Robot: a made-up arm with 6 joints.
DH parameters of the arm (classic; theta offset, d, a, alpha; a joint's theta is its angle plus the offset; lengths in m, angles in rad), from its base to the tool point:
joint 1: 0 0.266 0 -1.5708
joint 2: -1.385 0 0.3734 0
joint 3: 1.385 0 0.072 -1.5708
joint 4: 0 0.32 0 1.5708
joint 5: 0 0 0.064 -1.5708
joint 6: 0 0.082 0 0
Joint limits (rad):
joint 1: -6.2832..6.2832
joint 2: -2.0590..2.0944
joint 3: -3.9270..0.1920
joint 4: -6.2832..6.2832
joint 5: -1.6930..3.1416
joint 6: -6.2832..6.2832
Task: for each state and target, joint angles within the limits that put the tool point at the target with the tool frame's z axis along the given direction. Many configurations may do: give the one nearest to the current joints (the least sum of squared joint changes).
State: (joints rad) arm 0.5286 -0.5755 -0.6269 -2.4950 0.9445 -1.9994
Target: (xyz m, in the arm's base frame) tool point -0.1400 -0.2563 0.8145 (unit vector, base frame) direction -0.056 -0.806 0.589
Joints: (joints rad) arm 0.9769 -1.3980 -1.2847 -2.7140 1.3507 -1.9994
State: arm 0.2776 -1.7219 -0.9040 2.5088 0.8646 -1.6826
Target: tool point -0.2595 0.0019 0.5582 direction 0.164 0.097 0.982
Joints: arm -0.1084 -2.0571 -0.7627 2.5388 0.2027 -1.6826
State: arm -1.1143 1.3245 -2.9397 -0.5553 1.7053 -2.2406
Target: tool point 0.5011 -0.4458 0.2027 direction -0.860 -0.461 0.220
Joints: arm -0.5739 1.1366 -2.0571 -1.4420 2.1044 -2.2406
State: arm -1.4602 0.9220 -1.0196 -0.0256 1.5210 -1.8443
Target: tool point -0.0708 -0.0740 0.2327 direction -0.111 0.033 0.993
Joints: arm -2.1720 0.9388 -0.1542 -0.1615 2.3862 -1.8443
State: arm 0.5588 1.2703 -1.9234 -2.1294 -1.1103 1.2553
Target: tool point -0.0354 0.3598 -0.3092 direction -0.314 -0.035 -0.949
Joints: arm 1.4372 1.9085 -1.7280 -1.2703 -0.3266 1.2553
